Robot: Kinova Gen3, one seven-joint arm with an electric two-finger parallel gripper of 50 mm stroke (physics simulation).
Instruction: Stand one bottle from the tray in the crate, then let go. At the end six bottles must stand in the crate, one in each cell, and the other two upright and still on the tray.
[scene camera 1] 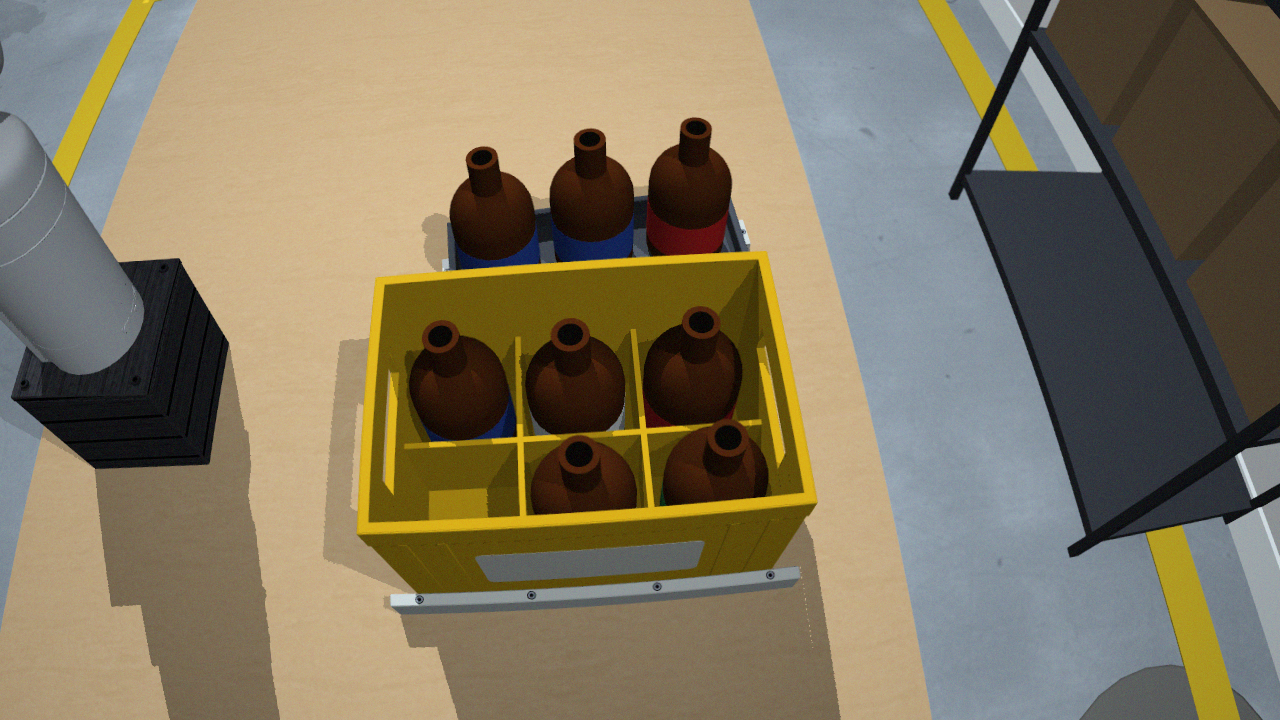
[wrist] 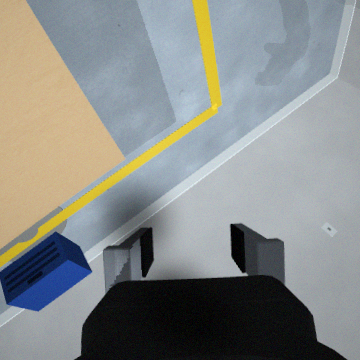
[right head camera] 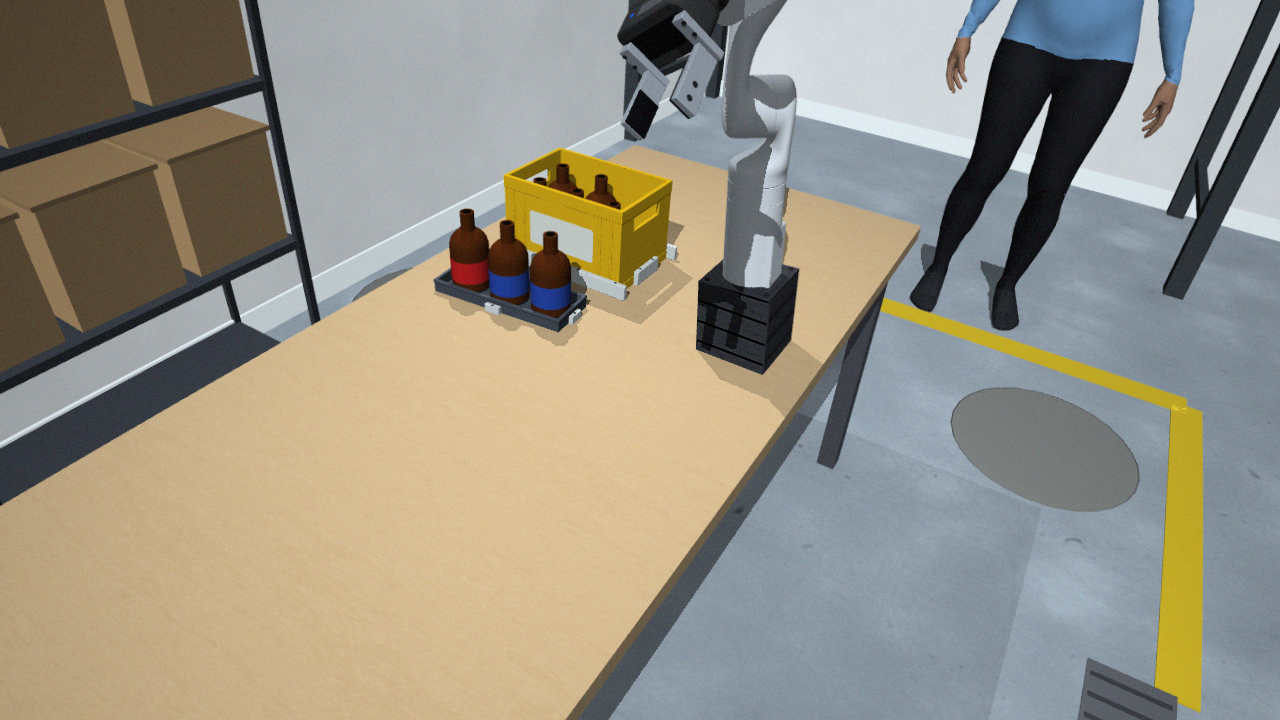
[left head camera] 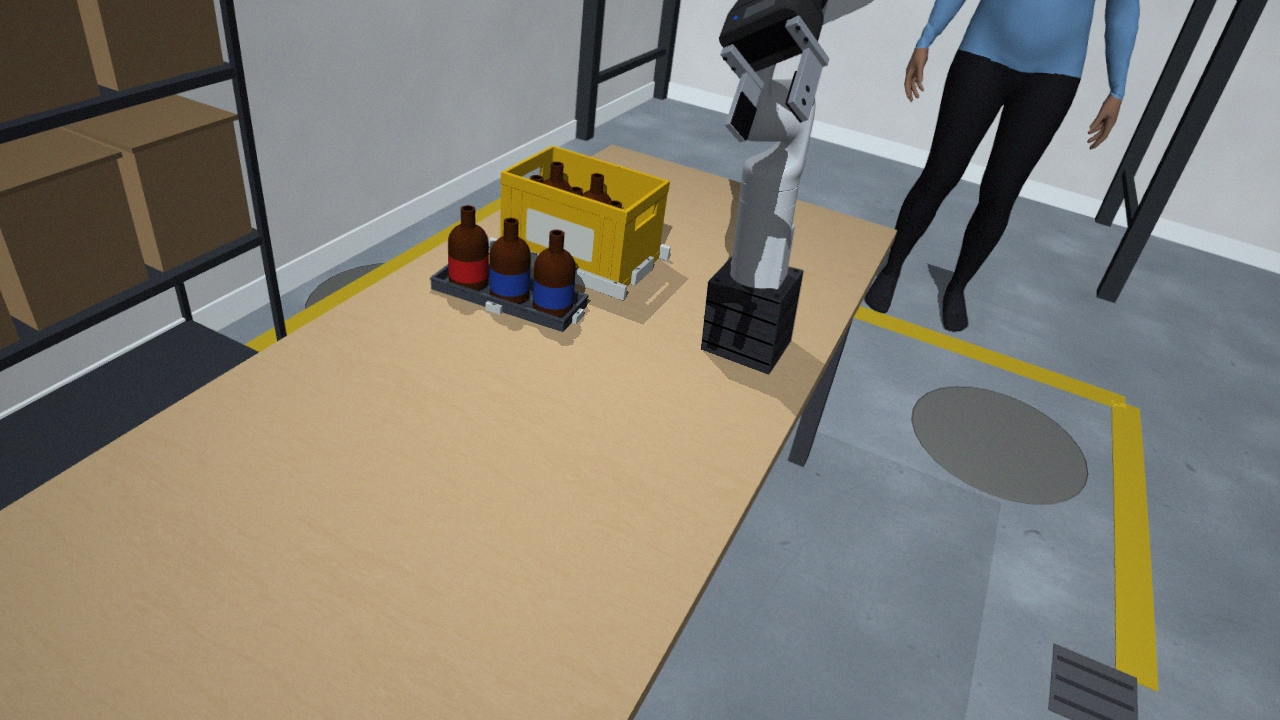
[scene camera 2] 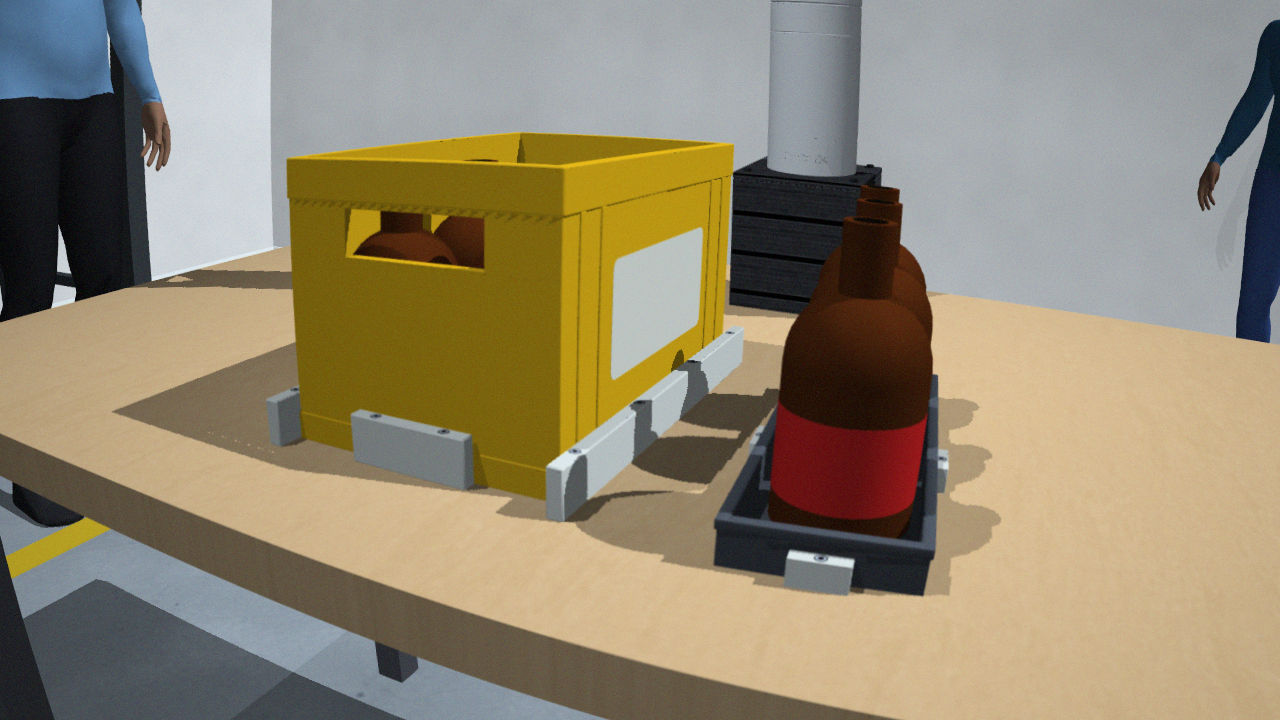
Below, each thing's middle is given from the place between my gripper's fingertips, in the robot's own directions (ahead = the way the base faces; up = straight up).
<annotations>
The dark tray (scene camera 2: 746, 539) is 58 cm below my hand, 52 cm ahead of it and 49 cm to the right of it. Round my hand: yellow crate (scene camera 2: 605, 257) 71 cm to the right, 51 cm below, 49 cm ahead.
</annotations>
